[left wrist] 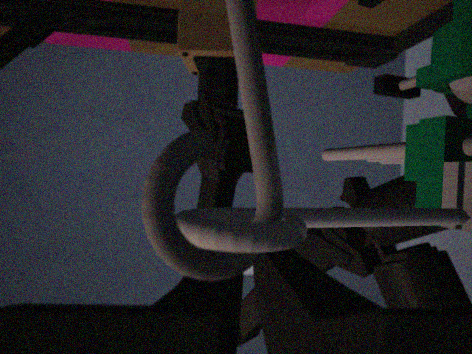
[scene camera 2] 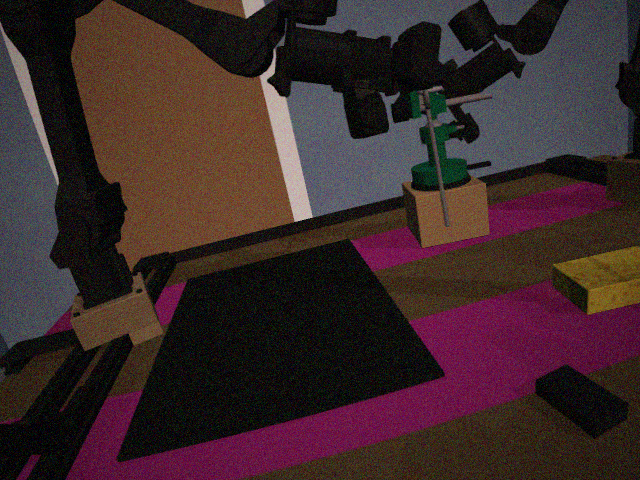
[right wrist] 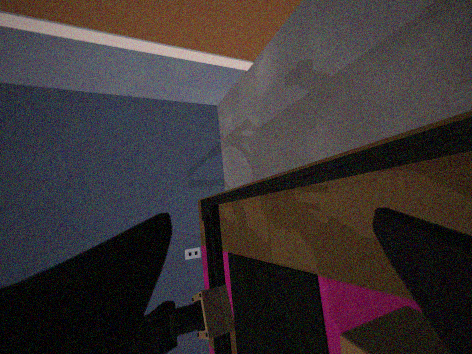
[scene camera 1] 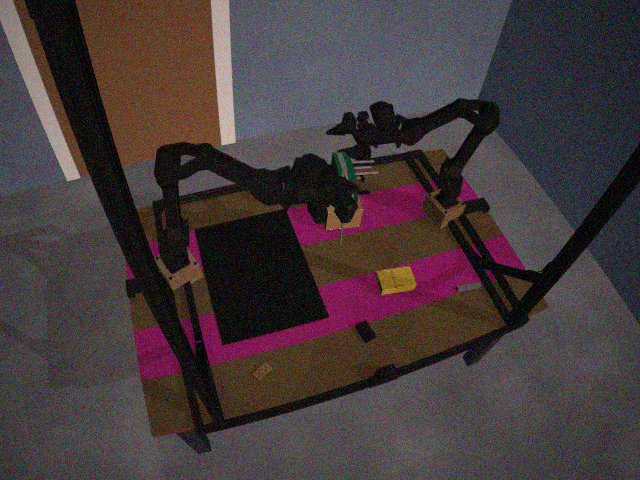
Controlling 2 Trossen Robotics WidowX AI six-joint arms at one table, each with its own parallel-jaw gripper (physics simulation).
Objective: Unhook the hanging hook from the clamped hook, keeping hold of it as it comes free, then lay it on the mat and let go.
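Note:
The hanging hook is a thin grey rod, its bend looped over the bend of the clamped hook. The clamped hook reaches out sideways from the green clamp. My left gripper is shut on the hanging hook at its bend; the fingers partly hide the grip. The rod's free end hangs in front of the wooden block under the clamp. My right gripper is open and empty, raised behind the stand. The black mat lies left of the stand.
A wooden block carries the clamp stand. A yellow block and a small black block lie to the right of the mat. A small tan piece lies near the front edge. Dark frame posts rise at both sides.

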